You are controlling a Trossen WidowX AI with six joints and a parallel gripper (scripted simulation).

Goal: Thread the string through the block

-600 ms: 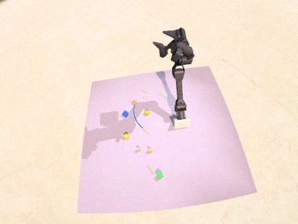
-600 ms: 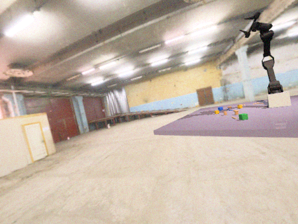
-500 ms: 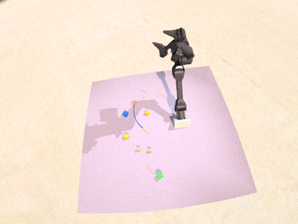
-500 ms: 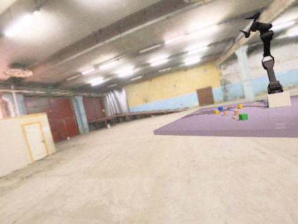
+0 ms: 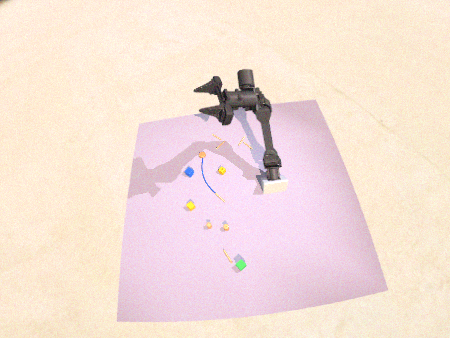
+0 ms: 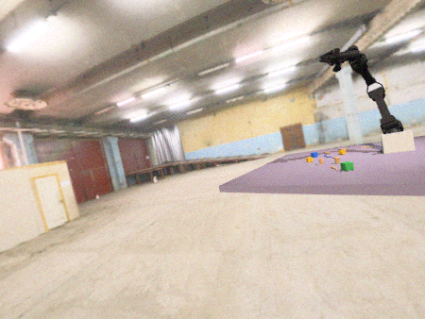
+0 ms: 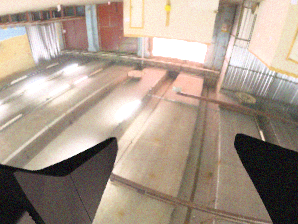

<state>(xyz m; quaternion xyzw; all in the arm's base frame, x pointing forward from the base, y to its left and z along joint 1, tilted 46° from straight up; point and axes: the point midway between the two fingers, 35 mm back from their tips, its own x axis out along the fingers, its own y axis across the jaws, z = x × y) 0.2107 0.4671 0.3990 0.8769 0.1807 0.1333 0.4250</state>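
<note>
Right now the yellow cube is 66 cm below my gripper tip, 16 cm to the right of it and 1 cm behind it. Also, from my gripper tip: thin wooden stick 67 cm below, 2 cm ahead, 1 cm to the right; blue cube 66 cm below, 18 cm ahead, 17 cm to the right; round wooden button 67 cm below, 29 cm to the right, 11 cm ahead.
</note>
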